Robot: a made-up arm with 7 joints.
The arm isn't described. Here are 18 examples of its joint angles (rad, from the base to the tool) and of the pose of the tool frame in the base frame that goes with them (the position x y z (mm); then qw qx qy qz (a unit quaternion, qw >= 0)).
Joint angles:
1: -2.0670 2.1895 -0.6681 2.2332 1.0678 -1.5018 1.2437
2: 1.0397 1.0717 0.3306 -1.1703 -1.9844 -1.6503 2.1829
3: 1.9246 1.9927 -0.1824 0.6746 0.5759 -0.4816 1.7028
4: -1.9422 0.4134 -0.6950 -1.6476 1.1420 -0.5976 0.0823
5: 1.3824 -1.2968 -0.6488 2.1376 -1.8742 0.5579 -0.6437
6: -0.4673 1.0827 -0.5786 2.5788 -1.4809 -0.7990 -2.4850
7: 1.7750 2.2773 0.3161 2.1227 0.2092 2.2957 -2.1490
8: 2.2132 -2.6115 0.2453 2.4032 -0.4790 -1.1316 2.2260
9: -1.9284 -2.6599 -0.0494 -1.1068 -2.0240 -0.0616 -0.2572
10: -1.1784 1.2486 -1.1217 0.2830 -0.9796 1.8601 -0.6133
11: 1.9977 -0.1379 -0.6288 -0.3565 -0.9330 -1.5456 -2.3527
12: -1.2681 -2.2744 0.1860 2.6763 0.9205 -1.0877 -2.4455
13: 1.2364 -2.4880 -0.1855 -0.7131 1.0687 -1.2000 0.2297
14: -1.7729 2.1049 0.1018 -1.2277 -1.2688 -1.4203 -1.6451
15: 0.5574 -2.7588 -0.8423 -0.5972 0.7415 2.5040 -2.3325
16: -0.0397 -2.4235 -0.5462 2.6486 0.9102 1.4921 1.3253
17: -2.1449 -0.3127 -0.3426 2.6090 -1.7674 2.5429 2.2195
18: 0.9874 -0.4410 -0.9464 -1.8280 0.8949 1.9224 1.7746
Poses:
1: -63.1 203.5 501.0 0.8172 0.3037 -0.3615 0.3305
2: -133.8 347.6 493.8 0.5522 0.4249 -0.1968 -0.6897
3: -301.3 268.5 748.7 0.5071 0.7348 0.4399 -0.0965
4: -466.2 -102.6 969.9 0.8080 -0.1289 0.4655 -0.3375
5: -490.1 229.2 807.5 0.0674 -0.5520 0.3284 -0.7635
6: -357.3 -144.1 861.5 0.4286 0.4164 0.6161 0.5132
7: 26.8 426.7 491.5 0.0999 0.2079 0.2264 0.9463
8: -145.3 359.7 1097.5 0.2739 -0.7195 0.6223 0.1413
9: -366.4 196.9 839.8 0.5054 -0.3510 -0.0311 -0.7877
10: -374.4 193.5 644.5 0.8843 0.0925 0.1425 -0.4348
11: -307.3 335.8 584.1 0.6734 0.5675 0.1445 -0.4513
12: 158.3 241.9 526.0 0.8702 0.2782 -0.1481 0.3787
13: -137.0 264.0 452.8 0.5320 0.2915 0.1691 0.7768
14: -197.1 173.2 1163.8 0.3222 -0.8830 -0.2930 0.1750
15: -111.9 17.9 879.8 0.4729 -0.2294 0.8491 0.0519
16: 3.1 323.4 732.3 0.4961 0.1675 -0.7023 0.4822
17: -425.5 -157.0 994.7 0.6438 0.1686 0.6008 -0.4428
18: -161.1 243.8 741.6 0.0474 -0.3127 -0.5073 0.8017
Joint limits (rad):
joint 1: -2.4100..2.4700
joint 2: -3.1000..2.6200
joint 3: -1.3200..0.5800
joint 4: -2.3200..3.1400
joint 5: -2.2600..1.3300
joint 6: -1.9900..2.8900
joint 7: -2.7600..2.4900
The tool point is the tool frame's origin. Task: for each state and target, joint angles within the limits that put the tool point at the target. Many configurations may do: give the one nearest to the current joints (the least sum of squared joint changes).
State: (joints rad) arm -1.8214 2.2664 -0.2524 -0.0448 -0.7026 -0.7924 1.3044
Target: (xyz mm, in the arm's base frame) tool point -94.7 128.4 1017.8
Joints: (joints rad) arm -1.3785 2.2185 -0.2566 -0.0074 -0.1418 -0.7473 1.3109
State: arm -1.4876 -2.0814 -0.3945 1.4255 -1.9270 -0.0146 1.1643
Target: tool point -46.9 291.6 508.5
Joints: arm -1.4765 -2.0127 -0.3761 1.4554 -2.0863 -0.0543 1.1629
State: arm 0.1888 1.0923 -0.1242 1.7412 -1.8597 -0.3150 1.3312
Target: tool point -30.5 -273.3 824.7
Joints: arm 0.3027 0.6595 0.0729 1.9654 -2.0493 -0.2431 1.3330
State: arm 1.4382 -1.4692 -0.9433 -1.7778 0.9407 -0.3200 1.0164
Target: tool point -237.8 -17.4 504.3
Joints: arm 0.7810 -1.6224 -0.7798 -1.8025 1.2417 0.3033 1.0377
